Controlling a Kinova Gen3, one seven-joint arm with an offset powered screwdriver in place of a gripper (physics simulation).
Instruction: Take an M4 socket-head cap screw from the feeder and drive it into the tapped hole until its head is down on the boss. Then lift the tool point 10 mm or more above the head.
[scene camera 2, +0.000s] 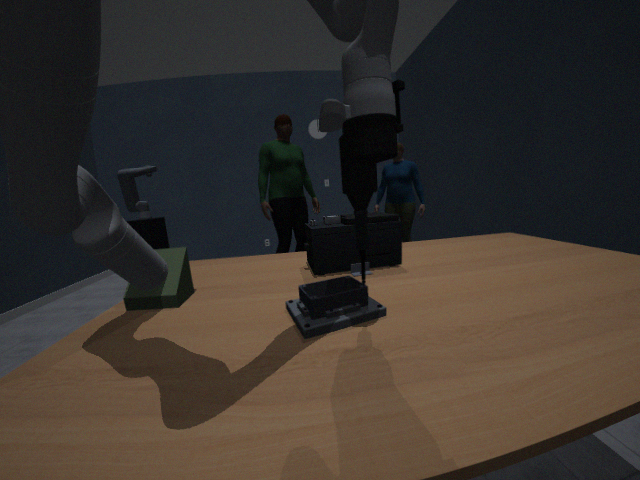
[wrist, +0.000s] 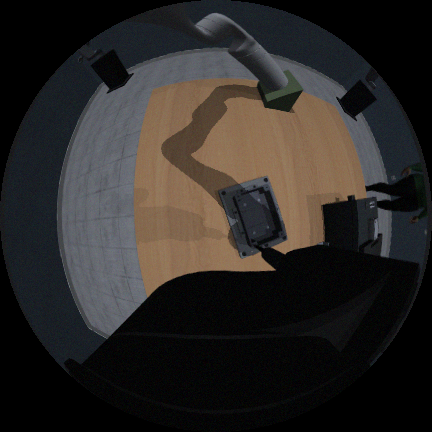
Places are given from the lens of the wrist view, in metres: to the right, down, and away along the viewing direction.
black feeder box (wrist: 338, 220): 0.32, 0.01, 0.26
